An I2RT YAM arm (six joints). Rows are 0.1 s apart.
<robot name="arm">
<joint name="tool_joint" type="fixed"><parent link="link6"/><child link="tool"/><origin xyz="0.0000 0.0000 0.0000" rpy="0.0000 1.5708 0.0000"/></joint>
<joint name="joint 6" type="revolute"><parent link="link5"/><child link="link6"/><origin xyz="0.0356 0.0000 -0.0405"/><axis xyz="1 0 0"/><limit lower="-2.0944" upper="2.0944"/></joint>
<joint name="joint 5" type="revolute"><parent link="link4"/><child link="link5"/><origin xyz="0.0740 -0.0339 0.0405"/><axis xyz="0 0 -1"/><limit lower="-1.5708" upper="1.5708"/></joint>
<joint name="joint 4" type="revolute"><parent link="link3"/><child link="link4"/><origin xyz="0.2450 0.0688 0.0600"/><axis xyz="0 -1 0"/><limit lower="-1.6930" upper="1.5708"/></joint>
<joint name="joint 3" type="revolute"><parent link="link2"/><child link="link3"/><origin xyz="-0.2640 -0.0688 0.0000"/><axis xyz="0 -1 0"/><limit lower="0.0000" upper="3.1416"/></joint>
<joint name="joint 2" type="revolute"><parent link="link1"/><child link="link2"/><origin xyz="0.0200 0.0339 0.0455"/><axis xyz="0 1 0"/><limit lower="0.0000" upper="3.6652"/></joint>
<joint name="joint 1" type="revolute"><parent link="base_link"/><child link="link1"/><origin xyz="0.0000 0.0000 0.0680"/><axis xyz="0 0 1"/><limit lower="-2.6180" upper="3.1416"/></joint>
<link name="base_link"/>
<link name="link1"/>
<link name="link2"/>
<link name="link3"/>
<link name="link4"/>
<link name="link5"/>
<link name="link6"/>
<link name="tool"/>
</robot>
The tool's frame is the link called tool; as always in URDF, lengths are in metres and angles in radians.
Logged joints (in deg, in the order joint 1, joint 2, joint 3, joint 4, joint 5, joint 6), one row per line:
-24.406, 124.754, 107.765, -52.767, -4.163, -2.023
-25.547, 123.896, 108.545, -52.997, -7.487, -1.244
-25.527, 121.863, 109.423, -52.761, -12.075, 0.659
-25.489, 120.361, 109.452, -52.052, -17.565, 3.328
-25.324, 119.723, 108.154, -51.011, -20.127, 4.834
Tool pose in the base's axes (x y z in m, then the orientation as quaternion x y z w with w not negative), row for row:
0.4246, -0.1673, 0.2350, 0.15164, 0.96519, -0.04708, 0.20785
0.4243, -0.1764, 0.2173, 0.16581, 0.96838, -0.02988, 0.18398
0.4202, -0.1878, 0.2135, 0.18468, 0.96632, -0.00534, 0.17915
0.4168, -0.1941, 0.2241, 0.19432, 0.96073, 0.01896, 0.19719
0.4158, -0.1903, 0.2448, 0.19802, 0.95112, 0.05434, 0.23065
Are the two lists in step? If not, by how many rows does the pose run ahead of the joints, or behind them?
The pose runs 2 rows behind the joints: the pose in row i belongs to the joints in row i - 2.
